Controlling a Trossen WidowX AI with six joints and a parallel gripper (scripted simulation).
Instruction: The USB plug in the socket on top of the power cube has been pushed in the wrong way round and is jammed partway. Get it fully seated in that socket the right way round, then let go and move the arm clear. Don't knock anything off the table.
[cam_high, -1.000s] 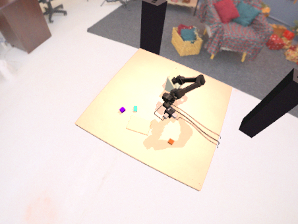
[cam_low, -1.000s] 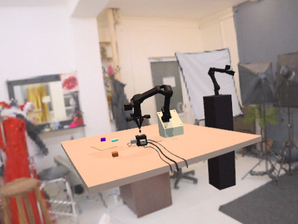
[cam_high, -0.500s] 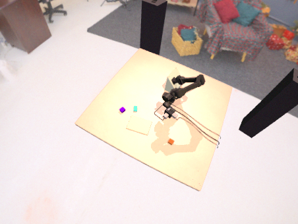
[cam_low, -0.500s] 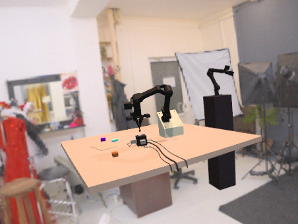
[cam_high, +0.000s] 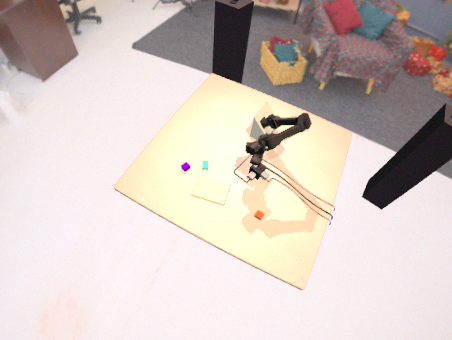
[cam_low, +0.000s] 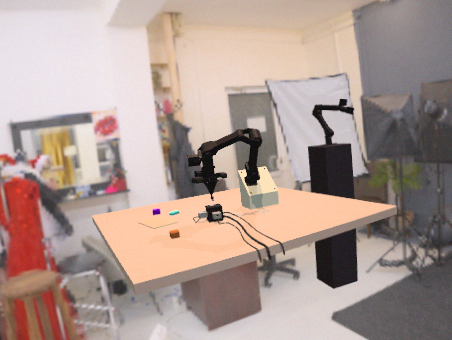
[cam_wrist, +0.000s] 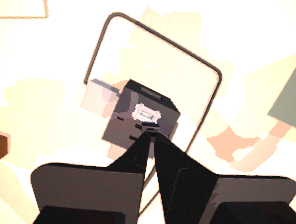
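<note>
Now: the USB plug 20 mm below my gripper tip. From my gripper tip the other things lie so: cyan block 160 mm ahead, 270 mm to the right, 130 mm below; then outlined rectangle 280 mm ahead, 140 mm to the right, 130 mm below; then orange block 250 mm ahead, 200 mm to the left, 120 mm below.
</note>
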